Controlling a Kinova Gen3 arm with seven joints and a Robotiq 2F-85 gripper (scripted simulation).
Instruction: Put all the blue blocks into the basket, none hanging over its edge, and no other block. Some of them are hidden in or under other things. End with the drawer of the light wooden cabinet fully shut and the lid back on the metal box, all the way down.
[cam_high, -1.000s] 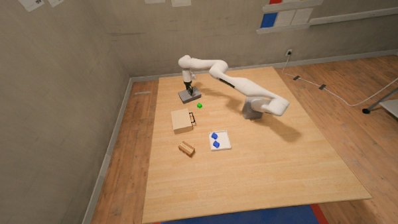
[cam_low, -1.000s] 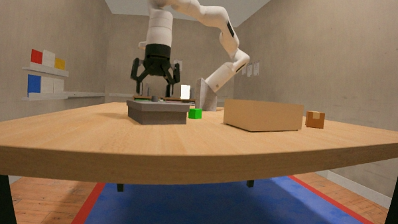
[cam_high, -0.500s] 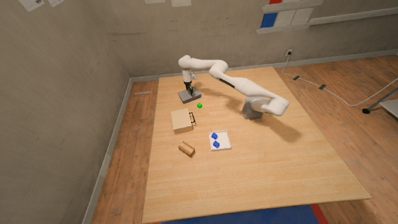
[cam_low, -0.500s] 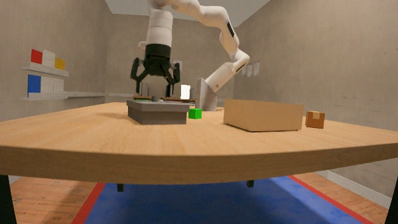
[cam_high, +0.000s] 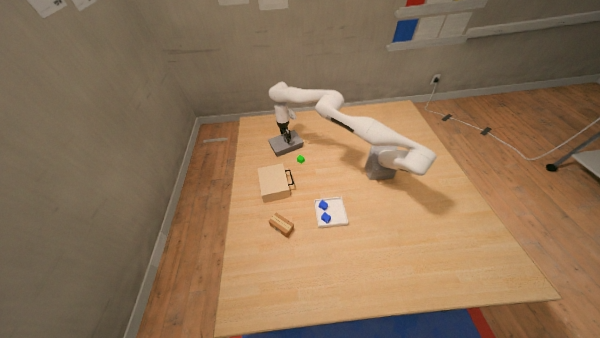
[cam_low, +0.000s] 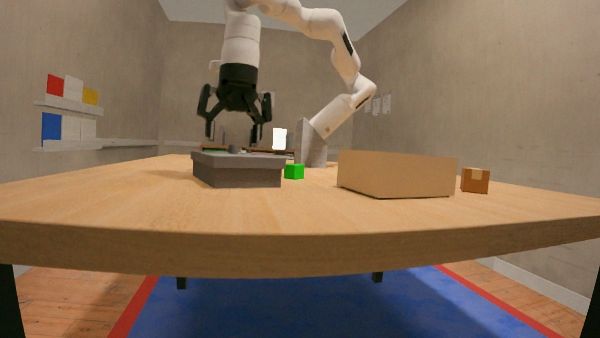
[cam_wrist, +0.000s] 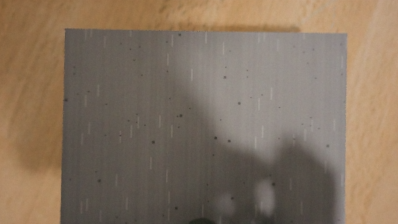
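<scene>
My hand is 3 cm above the grey lid. The rest, counted from my hand: metal box 6 cm below; green block 15 cm to the left, 7 cm behind, 6 cm below; drawer 30 cm to the left, 9 cm ahead, 5 cm below.
</scene>
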